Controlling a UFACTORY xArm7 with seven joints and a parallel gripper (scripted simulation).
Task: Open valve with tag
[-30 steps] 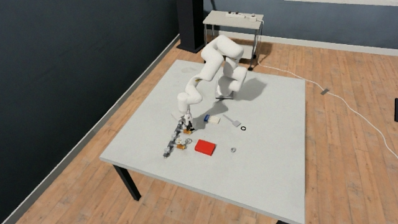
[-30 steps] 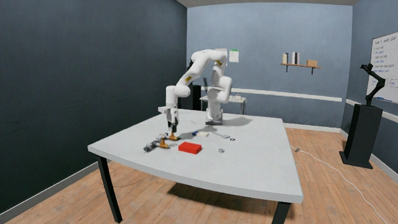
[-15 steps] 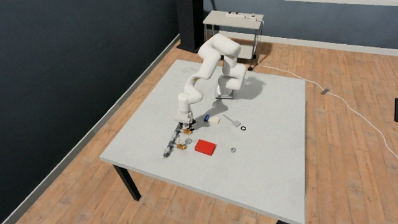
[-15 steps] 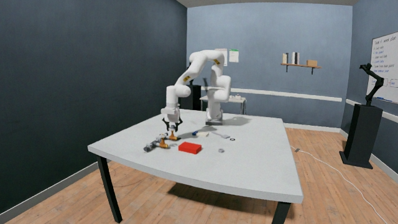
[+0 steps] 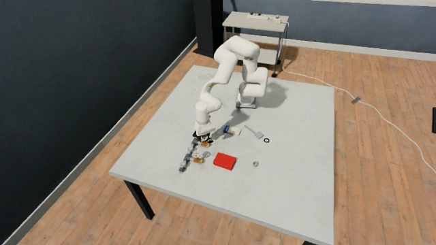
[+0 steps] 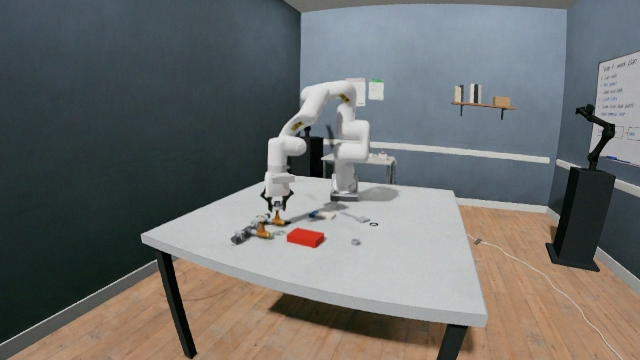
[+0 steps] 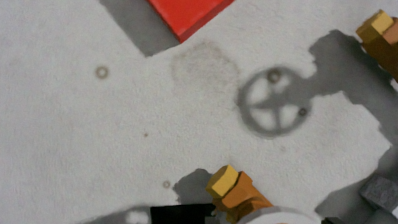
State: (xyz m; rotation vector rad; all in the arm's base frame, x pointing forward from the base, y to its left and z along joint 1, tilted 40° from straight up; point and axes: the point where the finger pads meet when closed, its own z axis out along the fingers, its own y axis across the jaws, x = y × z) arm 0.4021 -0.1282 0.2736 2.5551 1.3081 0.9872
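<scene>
Right now the black tag is 40 mm behind my hand, 10 mm to the right of it and 90 mm below it. The rest, counted from my hand: red block: 40 mm ahead, 180 mm to the left, 70 mm below; grey nut: 40 mm behind, 350 mm to the left, 80 mm below; blue box: 210 mm behind, 90 mm to the left, 80 mm below.
</scene>
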